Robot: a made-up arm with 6 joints. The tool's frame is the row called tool.
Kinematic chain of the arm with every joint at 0, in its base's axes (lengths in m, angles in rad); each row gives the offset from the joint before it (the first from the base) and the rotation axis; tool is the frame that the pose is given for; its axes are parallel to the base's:
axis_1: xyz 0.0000 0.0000 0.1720 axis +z
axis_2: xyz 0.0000 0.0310 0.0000 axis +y
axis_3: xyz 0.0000 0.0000 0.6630 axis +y
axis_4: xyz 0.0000 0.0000 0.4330 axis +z
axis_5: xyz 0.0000 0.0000 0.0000 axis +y
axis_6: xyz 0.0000 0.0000 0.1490 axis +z
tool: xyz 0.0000 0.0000 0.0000
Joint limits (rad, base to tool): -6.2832..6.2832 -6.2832..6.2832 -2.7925..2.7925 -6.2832..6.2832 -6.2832..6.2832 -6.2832..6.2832
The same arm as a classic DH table. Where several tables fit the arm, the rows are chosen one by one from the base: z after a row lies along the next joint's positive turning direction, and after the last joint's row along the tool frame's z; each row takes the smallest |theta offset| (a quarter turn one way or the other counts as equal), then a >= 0, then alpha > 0; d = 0 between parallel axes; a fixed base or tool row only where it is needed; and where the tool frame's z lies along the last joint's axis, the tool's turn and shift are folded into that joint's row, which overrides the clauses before.
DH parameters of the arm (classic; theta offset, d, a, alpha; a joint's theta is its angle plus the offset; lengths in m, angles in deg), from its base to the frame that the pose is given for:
axis_1: 0 0.172 0 -90
axis_2: -90 0 0.663 0
axis_3: 90 0.031 0 90
axis_4: 0 0.433 0 -90
axis_5: 0 0 0 90
axis_6: 0 0.149 0 0
Joint limits (deg, base to tool): -360..360 -360..360 -160..160 -360..360 -360..360 -360..360

